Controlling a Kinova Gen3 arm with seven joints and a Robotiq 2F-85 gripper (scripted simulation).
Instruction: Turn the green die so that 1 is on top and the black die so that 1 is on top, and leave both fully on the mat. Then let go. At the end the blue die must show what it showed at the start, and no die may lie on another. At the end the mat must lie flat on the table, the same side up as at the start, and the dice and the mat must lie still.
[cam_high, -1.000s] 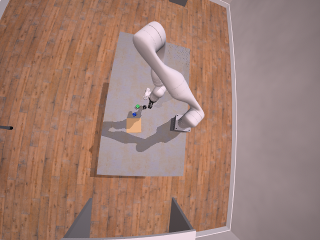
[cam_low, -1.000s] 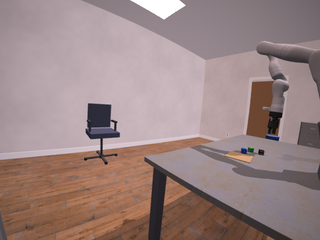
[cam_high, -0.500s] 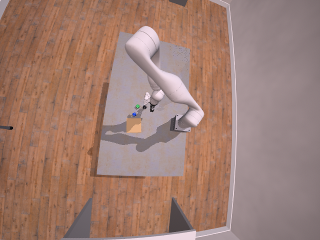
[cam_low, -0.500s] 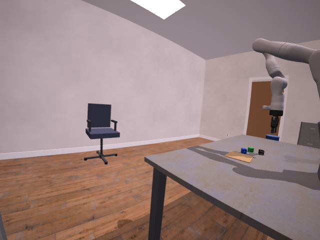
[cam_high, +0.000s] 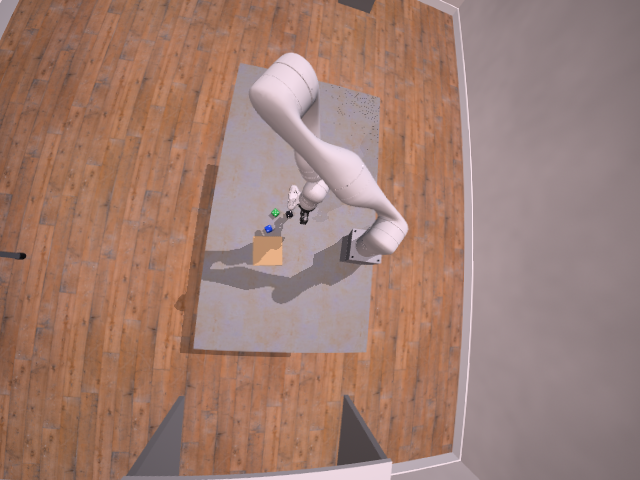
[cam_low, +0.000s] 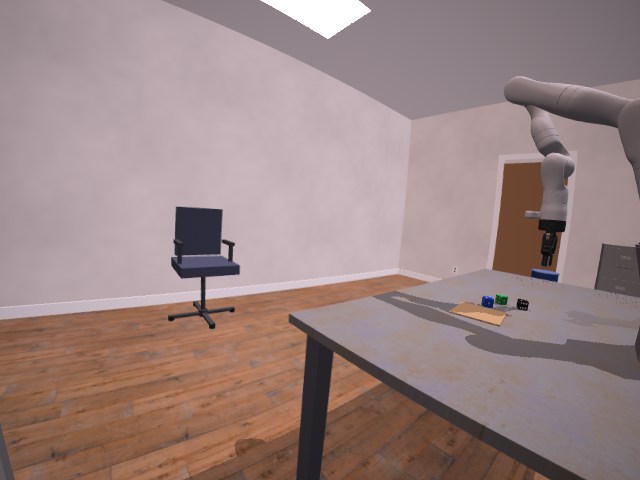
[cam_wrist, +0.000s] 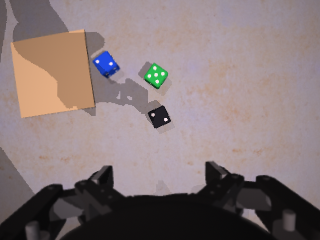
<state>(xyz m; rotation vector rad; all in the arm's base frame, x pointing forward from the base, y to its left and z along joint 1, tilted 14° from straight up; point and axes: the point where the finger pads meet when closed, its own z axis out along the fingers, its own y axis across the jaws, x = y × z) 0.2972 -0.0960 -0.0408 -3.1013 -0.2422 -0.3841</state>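
Now: hand 5 cm short of the black die and 14 cm above it. Also, from my hand: blue die: 12 cm ahead, 10 cm to the left, 14 cm below; tan mat: 10 cm ahead, 21 cm to the left, 16 cm below; green die: 12 cm ahead, 2 cm to the left, 14 cm below.
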